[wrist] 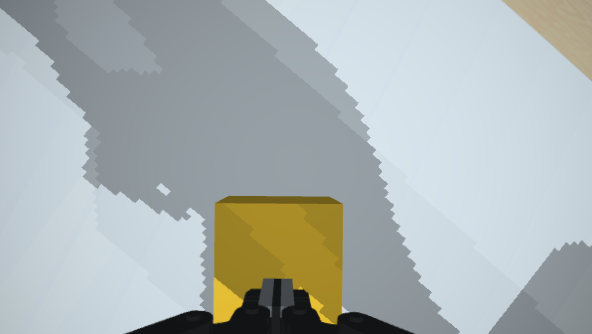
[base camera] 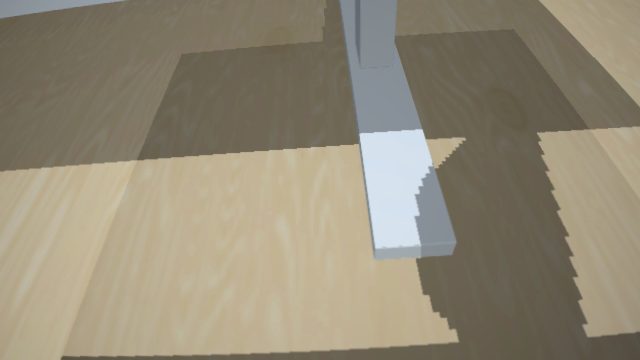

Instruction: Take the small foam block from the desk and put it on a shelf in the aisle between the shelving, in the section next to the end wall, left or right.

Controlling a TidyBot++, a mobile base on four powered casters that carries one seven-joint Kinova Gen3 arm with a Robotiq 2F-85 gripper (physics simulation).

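Observation:
The foam block is a yellow block at the bottom centre of the wrist view, on the pale desk top. Its sides line up with the view's edges. My gripper is shut with its fingertips together and nothing between them. It is in front of the block as the camera sees it and hides part of its lower side. The gap between fingertips and block is hard to tell. The block and the gripper do not show in the base camera view. The shelving does not show in either view.
In the base camera view a grey desk leg stands on a long flat foot that reaches toward the camera over the wooden floor. Broad shadows lie on the floor. The desk's edge crosses the upper right corner of the wrist view.

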